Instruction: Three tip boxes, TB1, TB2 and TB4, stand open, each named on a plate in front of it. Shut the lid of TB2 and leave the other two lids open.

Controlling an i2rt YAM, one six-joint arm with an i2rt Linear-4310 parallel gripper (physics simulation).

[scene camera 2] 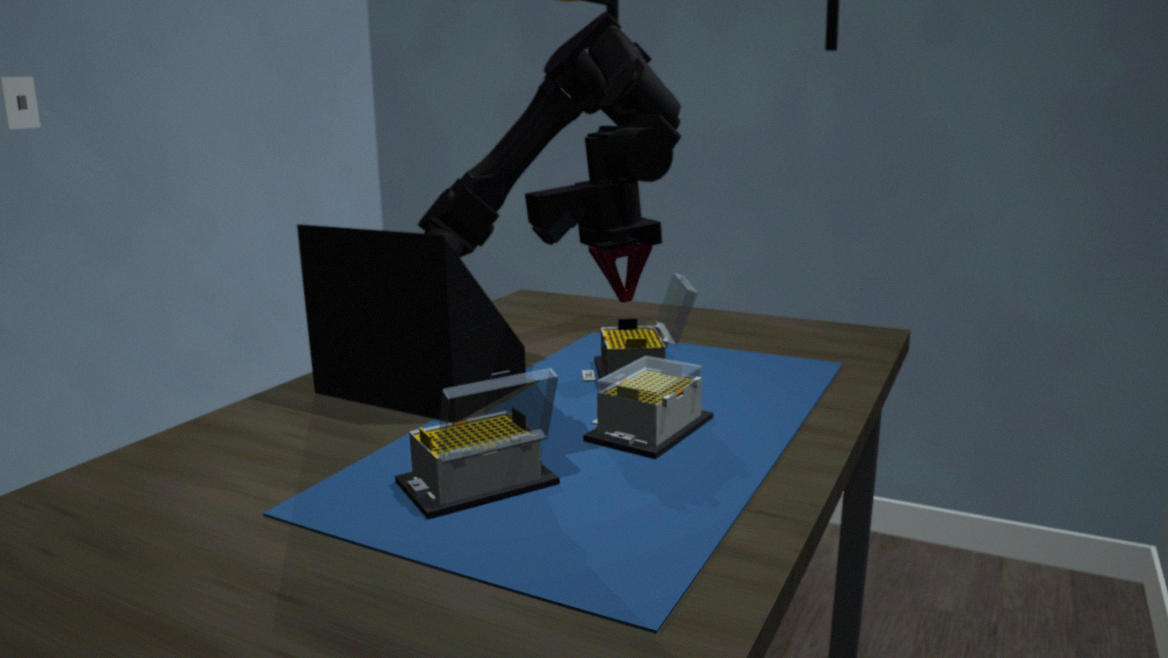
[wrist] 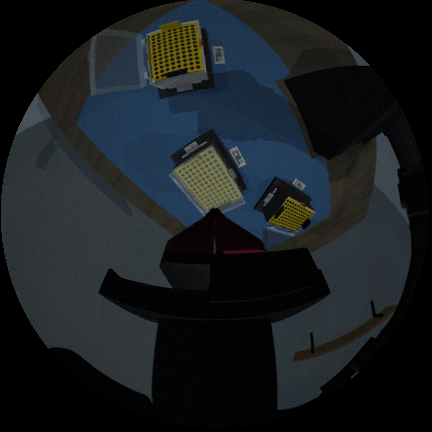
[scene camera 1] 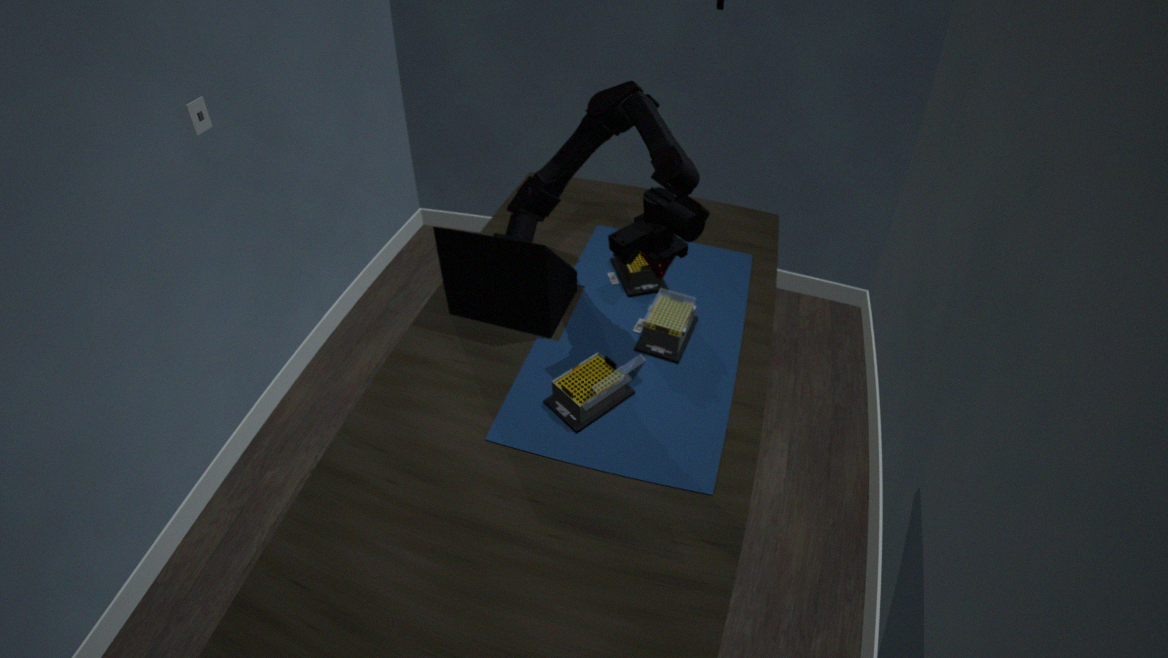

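Seen in the pictures: gripper, fingertip midpoint: (scene camera 2: pixel 626 301) (wrist: pixel 214 212) (scene camera 1: pixel 660 277); arm's base at its link origin: (scene camera 2: pixel 422 281) (scene camera 1: pixel 515 249).
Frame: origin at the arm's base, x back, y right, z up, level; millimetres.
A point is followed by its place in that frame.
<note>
TB2 (scene camera 1: pixel 666 326) {x -348, y 88, z -88 mm} (scene camera 2: pixel 649 404) {x -372, y 96, z -104 mm} (wrist: pixel 207 177) {x -337, y 47, z -89 mm} is the middle tip box. Its clear lid lies shut over the yellow tip rack. TB4 (scene camera 1: pixel 590 388) {x -235, y 339, z -26 mm} (scene camera 2: pixel 478 457) {x -250, y 301, z -104 mm} (wrist: pixel 176 52) is the box nearest the scene cameras; its clear lid (scene camera 2: pixel 535 396) {x -302, y 269, z -44 mm} (wrist: pixel 116 62) {x -277, y 285, z -65 mm} stands open. TB1 (scene camera 1: pixel 639 276) {x -266, y -109, z -121 mm} (scene camera 2: pixel 633 349) {x -279, y -115, z -107 mm} (wrist: pixel 291 214) is the far box; its clear lid (scene camera 2: pixel 677 304) {x -315, y -223, z -62 mm} stands tilted up and open, and the arm partly covers this box in scene camera 1. My gripper (scene camera 2: pixel 625 299) {x -323, y 44, z 6 mm} (wrist: pixel 214 212) {x -323, y 44, z 6 mm} is shut and empty, with its red fingertips in the air above the boxes, touching none of them.
The boxes stand on a blue mat (scene camera 1: pixel 653 445) {x -359, y 341, z -166 mm} (scene camera 2: pixel 572 564) {x -382, y 368, z -166 mm} on a wooden table (scene camera 1: pixel 457 523) {x -42, y 588, z -169 mm} (scene camera 2: pixel 163 523) {x 52, y 447, z -169 mm}. A large black block (scene camera 1: pixel 498 282) {x 19, y 77, z -36 mm} (scene camera 2: pixel 375 326) {x 32, y 75, z -49 mm} (wrist: pixel 340 107) {x -103, y 35, z -42 mm} stands beside the mat, near the arm's base. Small name plates lie by the boxes.
</note>
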